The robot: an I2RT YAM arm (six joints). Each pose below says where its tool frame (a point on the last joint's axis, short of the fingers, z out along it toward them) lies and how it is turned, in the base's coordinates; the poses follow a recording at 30 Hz.
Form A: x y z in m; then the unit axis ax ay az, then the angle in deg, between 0 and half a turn.
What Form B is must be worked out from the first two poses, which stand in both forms.
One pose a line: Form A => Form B
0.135 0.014 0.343 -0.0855 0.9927 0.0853 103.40 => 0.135 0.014 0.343 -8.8 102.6 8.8
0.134 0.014 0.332 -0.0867 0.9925 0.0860 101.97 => 0.134 0.014 0.332 -8.8 101.2 8.8
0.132 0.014 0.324 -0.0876 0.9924 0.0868 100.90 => 0.132 0.014 0.324 -8.8 100.1 8.8
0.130 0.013 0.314 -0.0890 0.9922 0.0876 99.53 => 0.130 0.013 0.314 -8.9 98.8 8.7
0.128 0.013 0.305 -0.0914 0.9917 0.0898 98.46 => 0.128 0.013 0.305 -9.0 97.6 8.8
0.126 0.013 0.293 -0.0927 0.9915 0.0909 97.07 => 0.126 0.013 0.293 -9.0 96.2 8.8
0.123 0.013 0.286 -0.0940 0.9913 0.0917 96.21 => 0.123 0.013 0.286 -9.0 95.4 8.8
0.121 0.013 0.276 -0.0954 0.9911 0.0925 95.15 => 0.121 0.013 0.276 -9.1 94.3 8.8
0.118 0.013 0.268 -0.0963 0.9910 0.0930 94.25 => 0.118 0.013 0.268 -9.1 93.4 8.8
